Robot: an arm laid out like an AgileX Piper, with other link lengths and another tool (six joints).
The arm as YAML. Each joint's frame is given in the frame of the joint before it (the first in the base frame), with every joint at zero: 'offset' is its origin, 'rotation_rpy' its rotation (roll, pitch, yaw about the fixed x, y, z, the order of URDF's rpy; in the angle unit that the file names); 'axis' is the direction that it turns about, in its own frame. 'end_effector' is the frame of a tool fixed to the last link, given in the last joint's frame.
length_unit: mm
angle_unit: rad
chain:
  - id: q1
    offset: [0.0, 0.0, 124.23]
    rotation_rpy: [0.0, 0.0, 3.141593]
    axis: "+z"
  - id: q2
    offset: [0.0, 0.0, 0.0]
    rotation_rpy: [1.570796, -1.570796, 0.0]
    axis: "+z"
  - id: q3
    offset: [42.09, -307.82, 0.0]
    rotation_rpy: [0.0, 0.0, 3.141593]
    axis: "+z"
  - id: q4
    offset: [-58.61, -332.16, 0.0]
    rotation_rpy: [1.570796, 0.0, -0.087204]
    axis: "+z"
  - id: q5
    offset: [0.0, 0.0, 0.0]
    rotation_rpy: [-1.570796, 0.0, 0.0]
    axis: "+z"
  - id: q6
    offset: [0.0, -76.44, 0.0]
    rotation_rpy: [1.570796, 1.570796, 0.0]
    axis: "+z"
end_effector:
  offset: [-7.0, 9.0, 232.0]
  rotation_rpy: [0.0, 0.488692, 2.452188]
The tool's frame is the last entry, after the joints.
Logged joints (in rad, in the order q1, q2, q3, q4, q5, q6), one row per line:
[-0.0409, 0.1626, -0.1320, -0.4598, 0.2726, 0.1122]
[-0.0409, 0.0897, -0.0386, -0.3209, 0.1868, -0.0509]
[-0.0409, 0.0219, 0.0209, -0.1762, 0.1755, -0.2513]
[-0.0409, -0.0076, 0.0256, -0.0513, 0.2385, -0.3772]
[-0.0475, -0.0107, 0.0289, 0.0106, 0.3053, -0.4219]
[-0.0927, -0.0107, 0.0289, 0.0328, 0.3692, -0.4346]
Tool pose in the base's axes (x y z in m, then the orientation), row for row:
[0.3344, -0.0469, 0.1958, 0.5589, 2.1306, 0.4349]
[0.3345, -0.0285, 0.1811, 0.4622, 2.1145, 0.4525]
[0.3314, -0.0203, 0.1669, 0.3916, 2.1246, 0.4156]
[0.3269, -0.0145, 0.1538, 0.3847, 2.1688, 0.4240]
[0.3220, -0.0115, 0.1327, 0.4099, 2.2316, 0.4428]
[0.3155, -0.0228, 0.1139, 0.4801, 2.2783, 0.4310]
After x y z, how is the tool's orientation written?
As a rotation vector, in radians.
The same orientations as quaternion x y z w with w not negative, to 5 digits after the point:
[0.22434, 0.85523, 0.17457, 0.43334]
[0.18681, 0.85465, 0.18289, 0.44859]
[0.15863, 0.86066, 0.16836, 0.45360]
[0.15449, 0.87094, 0.17027, 0.43429]
[0.16227, 0.88342, 0.17529, 0.40312]
[0.18777, 0.89106, 0.16857, 0.37727]

